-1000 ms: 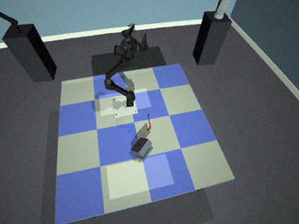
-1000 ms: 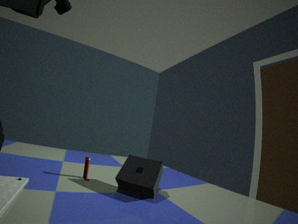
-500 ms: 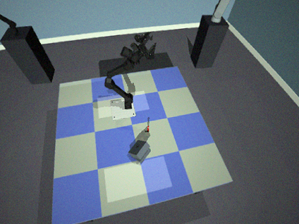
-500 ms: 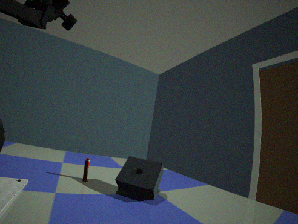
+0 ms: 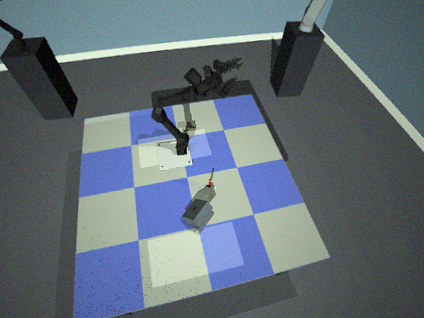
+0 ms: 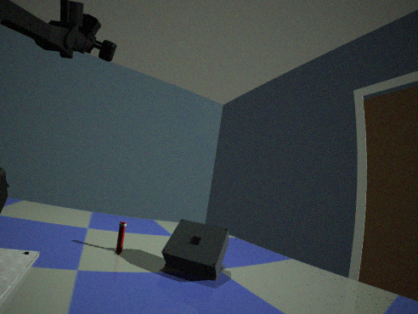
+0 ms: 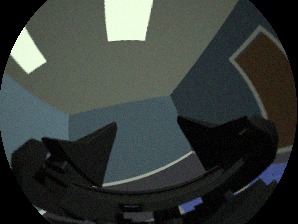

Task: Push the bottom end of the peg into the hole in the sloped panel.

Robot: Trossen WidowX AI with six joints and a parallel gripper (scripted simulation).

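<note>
The red peg lies 23 cm ahead of my gripper tip, 13 cm to the right of it and 59 cm below it. Also, from my gripper tip: dark sloped panel block: 41 cm ahead, 23 cm to the right, 59 cm below.
</note>
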